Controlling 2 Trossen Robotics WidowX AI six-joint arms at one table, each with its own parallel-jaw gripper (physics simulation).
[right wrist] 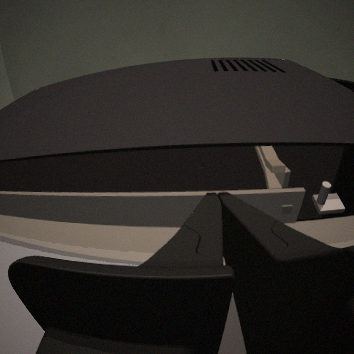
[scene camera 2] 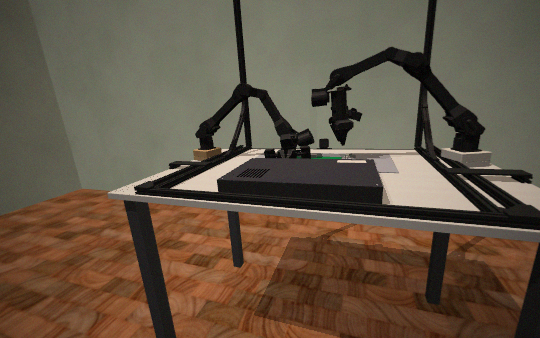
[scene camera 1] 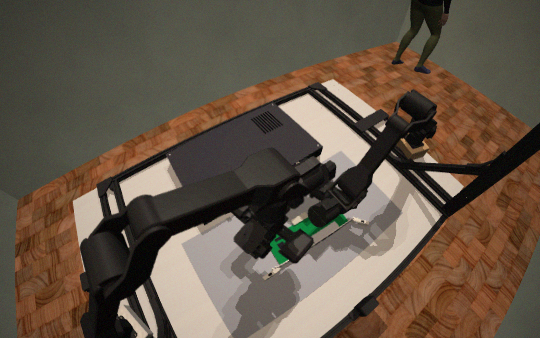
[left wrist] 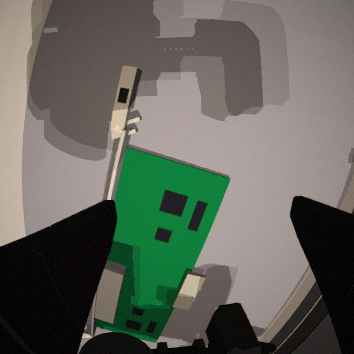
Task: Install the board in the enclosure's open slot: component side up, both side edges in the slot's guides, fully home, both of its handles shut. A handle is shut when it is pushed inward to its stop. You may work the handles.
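Where they show: left gripper, between the fingertips: (scene camera 2: 340, 143) (left wrist: 206, 208); right gripper, between the fingertips: (right wrist: 215, 202) (left wrist: 273, 347); left arm's base, origin of its link: (scene camera 2: 465, 150) (scene camera 1: 120, 334); right arm's base, origin of its link: (scene camera 2: 207, 148) (scene camera 1: 413, 140).
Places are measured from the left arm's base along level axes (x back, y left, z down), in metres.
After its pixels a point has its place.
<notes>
The green board (scene camera 1: 278, 251) (scene camera 2: 327, 158) @(x -0.443, y -0.191, z 0.045 m) (left wrist: 145, 175) @(x -0.404, y -0.176, z 0.043 m) lies component side up on the grey mat (scene camera 1: 207, 260) @(x -0.277, y -0.025, z 0.048 m) (left wrist: 310, 140) @(x -0.390, y -0.045, z 0.048 m), outside the enclosure (scene camera 1: 220, 145) @(x -0.570, y 0.179, z 0.000 m) (scene camera 2: 300, 175) @(x -0.610, y 0.179, z 0.000 m) (right wrist: 150, 110) @(x -0.623, y -0.002, z 0.000 m). Its pale handles stick out past both panel ends: one handle (scene camera 1: 272, 272) @(x -0.352, y -0.182, z 0.030 m) (left wrist: 126, 85) @(x -0.339, y -0.177, z 0.029 m) at lower left and another handle (scene camera 1: 361, 220) @(x -0.612, y -0.310, z 0.029 m) at right in scene camera 1. My left gripper (scene camera 2: 341, 143) @(x -0.402, y -0.135, z -0.028 m) (left wrist: 206, 208) @(x -0.402, y -0.135, z -0.028 m) is open and empty above the board. My right gripper (right wrist: 215, 202) @(x -0.640, y -0.055, z 0.026 m) is shut and empty, low before the enclosure's dark opening (right wrist: 115, 167); the right wrist view shows a pale guide (right wrist: 275, 167) @(x -0.665, y -0.059, z 0.012 m) inside. Arms hide part of the board.
A grey strip (right wrist: 100, 206) @(x -0.589, y -0.036, z 0.029 m) runs along the bottom of the opening, with a pin on a bracket (right wrist: 325, 192) @(x -0.678, y -0.078, z 0.015 m) at its right. Black rails (scene camera 1: 220, 122) @(x -0.666, y 0.276, z 0.029 m) (scene camera 2: 310, 205) @(x -0.602, y 0.296, z 0.041 m) border the table. A pale block (left wrist: 190, 291) @(x -0.520, y -0.153, z 0.039 m) stands at the board's edge. A person (scene camera 1: 425, 30) stands beyond the table.
</notes>
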